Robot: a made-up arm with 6 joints.
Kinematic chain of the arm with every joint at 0, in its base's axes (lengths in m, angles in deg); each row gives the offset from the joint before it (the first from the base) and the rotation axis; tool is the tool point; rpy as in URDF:
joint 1: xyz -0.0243 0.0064 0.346 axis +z
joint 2: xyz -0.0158 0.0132 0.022 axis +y
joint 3: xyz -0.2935 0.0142 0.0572 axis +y
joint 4: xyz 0.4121 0.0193 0.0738 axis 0.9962 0 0.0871
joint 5: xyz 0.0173 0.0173 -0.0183 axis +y
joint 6: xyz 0.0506 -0.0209 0.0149 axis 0.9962 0 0.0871
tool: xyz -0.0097 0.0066 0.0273 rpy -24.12 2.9 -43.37
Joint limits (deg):
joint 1: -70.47..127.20
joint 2: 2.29..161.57
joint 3: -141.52..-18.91
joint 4: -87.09..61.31
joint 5: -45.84..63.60
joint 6: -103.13..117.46
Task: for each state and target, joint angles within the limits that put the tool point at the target. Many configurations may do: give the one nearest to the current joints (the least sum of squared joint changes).
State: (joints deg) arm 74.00 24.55 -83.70 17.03 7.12 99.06
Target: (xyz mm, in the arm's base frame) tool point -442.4 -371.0 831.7
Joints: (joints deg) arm 43.42 2.29 -115.63 17.16 -19.12 91.05
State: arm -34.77 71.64 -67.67 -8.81 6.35 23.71
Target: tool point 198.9 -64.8 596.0
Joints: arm -27.49 28.01 -20.88 -7.38 0.14 24.71
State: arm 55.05 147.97 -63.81 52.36 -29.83 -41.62
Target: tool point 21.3 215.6 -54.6
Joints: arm 66.46 161.57 -49.47 51.06 -25.36 -43.63
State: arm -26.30 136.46 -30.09 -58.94 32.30 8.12
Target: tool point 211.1 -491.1 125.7
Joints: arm -68.32 139.88 -78.96 -60.47 33.78 11.91
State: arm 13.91 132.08 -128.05 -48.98 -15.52 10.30
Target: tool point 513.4 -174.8 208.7
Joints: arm -25.74 134.94 -77.99 -49.96 -19.69 9.02
